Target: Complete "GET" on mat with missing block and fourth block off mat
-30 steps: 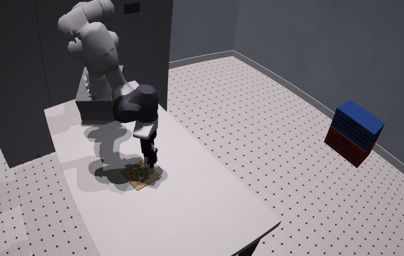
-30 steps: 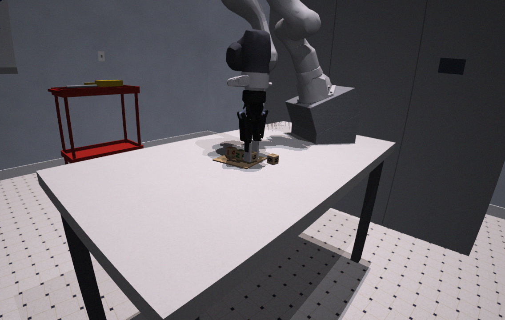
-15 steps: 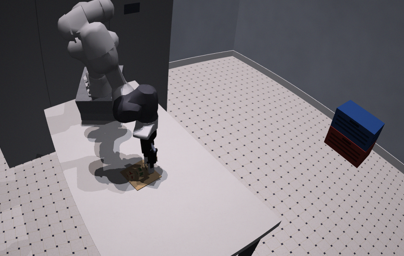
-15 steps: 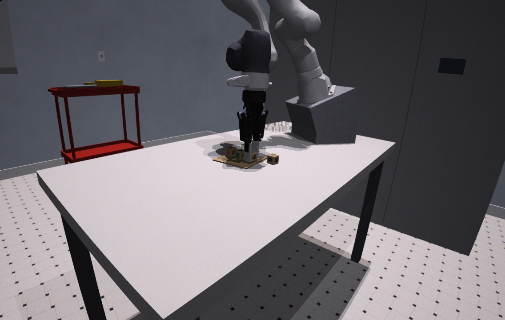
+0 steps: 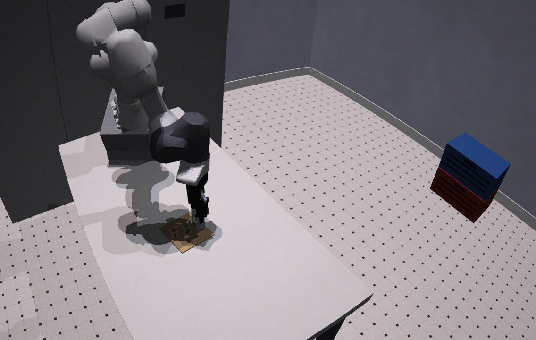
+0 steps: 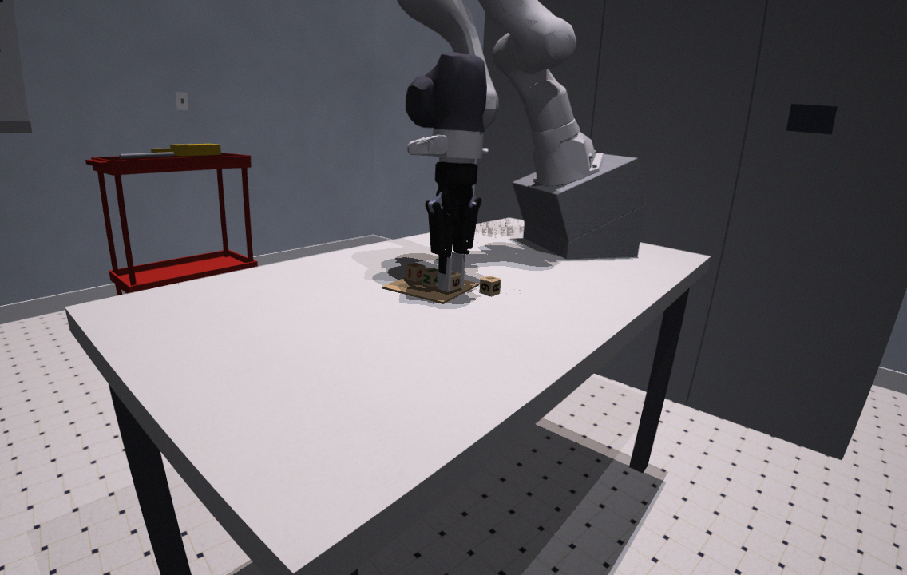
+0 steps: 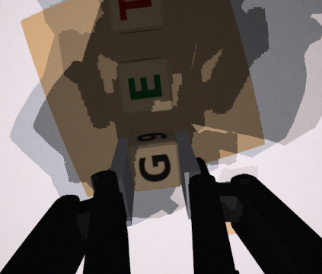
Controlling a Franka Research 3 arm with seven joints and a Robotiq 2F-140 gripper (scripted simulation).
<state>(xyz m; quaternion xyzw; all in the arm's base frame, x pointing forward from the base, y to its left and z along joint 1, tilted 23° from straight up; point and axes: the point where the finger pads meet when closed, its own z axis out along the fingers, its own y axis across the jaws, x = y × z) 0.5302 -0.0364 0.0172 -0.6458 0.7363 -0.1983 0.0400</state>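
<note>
The G block is 20 mm below my hand. Round my hand: N block (50 mm behind, 60 mm to the left, 30 mm below); mat (10 mm behind, 50 mm to the right, 40 mm below); E block (10 mm behind, 50 mm to the right, 20 mm below).
</note>
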